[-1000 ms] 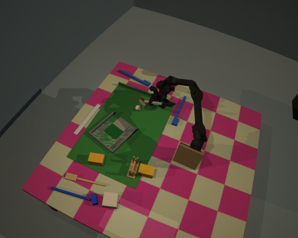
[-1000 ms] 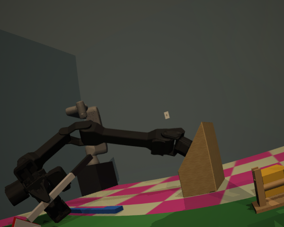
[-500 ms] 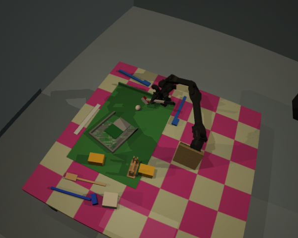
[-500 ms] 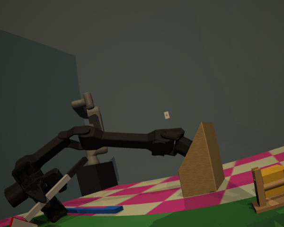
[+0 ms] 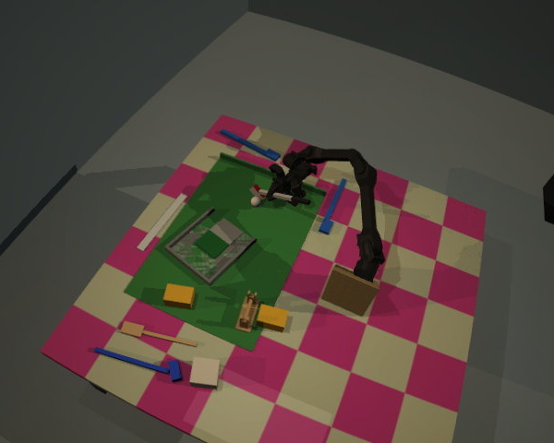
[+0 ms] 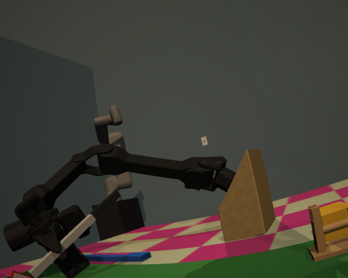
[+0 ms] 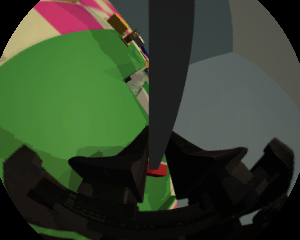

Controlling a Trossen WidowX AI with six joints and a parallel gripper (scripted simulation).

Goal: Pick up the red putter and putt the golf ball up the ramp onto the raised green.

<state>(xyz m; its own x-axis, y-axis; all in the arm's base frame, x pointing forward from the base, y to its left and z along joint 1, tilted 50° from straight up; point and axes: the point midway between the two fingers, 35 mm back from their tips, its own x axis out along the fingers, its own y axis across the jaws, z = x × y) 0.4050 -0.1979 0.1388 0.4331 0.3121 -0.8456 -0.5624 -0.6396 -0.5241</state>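
The white golf ball is 5 cm ahead of my gripper tip, 1 cm to the left of it and 5 cm below it. Also, from my gripper tip: red putter: 3 cm behind, 1 cm to the right, 2 cm above; then wooden stand: 12 cm behind, 43 cm to the left, 4 cm below.
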